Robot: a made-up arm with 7 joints.
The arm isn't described. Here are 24 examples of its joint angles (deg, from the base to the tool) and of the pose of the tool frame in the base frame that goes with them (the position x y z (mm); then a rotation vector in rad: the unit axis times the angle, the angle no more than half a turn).
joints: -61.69 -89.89 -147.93 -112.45 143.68 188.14 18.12
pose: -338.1 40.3 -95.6 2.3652 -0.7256 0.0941
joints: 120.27 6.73 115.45 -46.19 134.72 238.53 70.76
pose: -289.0 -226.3 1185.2 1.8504 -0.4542 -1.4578
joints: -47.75 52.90 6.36 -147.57 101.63 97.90 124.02
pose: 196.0 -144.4 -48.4 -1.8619 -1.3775 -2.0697
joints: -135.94 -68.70 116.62 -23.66 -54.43 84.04 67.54
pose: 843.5 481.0 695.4 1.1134 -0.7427 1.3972
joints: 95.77 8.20 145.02 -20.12 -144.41 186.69 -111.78
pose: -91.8 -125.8 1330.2 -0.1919 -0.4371 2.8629
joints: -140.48 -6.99 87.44 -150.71 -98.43 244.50 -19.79
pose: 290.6 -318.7 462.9 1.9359 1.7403 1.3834
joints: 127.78 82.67 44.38 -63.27 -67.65 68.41 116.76
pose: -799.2 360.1 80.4 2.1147 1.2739 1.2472
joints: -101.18 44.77 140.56 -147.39 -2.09 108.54 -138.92
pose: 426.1 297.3 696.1 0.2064 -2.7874 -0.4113
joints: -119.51 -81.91 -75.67 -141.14 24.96 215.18 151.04
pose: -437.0 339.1 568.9 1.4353 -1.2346 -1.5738
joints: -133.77 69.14 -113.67 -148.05 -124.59 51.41 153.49
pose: -239.0 462.4 670.4 0.5083 0.4988 -2.1863
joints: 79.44 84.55 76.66 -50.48 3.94 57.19 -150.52
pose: -373.6 881.3 402.7 1.4397 -0.7933 0.2954
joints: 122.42 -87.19 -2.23 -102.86 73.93 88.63 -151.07
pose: 177.9 -229.8 1210.3 1.8304 -0.4465 -1.5215
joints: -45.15 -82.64 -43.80 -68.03 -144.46 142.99 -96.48
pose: -683.3 104.2 1014.4 1.3898 -0.7727 -1.8673
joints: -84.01 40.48 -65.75 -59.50 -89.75 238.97 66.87
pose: -322.5 -652.2 820.5 1.9418 -0.6171 0.4513
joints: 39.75 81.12 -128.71 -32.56 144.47 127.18 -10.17
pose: 829.4 328.2 848.4 -2.2492 -0.3791 -1.4385
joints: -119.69 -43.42 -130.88 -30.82 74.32 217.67 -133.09
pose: 237.8 698.5 905.7 -1.5410 -0.9636 -1.9771
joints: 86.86 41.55 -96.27 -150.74 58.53 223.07 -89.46
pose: 460.9 -94.1 534.6 1.4464 0.4166 0.5030
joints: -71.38 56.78 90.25 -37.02 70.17 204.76 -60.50
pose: 519.1 -604.0 841.0 -0.7922 1.6375 -1.9352
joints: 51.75 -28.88 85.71 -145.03 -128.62 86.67 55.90
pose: -393.1 415.7 394.9 -0.2150 0.9755 2.5717
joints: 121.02 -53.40 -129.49 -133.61 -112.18 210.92 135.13
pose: 505.2 34.0 275.0 -1.8419 0.7087 0.1040
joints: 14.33 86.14 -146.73 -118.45 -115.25 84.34 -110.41
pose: 212.9 -345.0 1063.1 -0.1864 1.1086 2.1103
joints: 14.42 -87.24 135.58 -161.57 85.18 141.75 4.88
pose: 62.4 368.6 194.7 2.1976 1.0752 0.9985
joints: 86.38 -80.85 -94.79 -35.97 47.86 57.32 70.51
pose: 351.9 -904.8 593.2 -0.9374 0.5342 0.4234
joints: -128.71 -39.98 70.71 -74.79 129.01 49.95 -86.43
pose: 675.0 -170.4 1063.8 -1.3841 -1.5692 -1.2705
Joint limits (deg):
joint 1: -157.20..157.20
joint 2: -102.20..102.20
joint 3: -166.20..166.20
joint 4: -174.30..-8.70
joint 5: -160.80..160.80
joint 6: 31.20..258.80
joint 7: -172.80..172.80
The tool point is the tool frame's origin. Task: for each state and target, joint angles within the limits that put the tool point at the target. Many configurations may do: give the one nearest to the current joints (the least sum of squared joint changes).
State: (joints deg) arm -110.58 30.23 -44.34 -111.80 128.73 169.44 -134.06
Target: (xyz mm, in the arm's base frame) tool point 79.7 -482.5 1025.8
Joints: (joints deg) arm -76.49 -20.22 2.83 -93.70 131.82 176.12 -134.06
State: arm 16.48 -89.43 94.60 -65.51 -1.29 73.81 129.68
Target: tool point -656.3 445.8 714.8
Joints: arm 27.70 -81.46 73.62 -91.79 -2.33 64.08 129.68
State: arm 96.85 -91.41 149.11 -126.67 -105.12 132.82 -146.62
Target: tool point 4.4 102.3 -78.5
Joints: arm 58.49 -93.66 166.20 -144.55 -101.13 151.75 -146.62
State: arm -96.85 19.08 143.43 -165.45 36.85 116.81 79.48
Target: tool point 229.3 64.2 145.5
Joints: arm -109.29 -16.43 138.04 -174.30 37.00 90.38 79.48
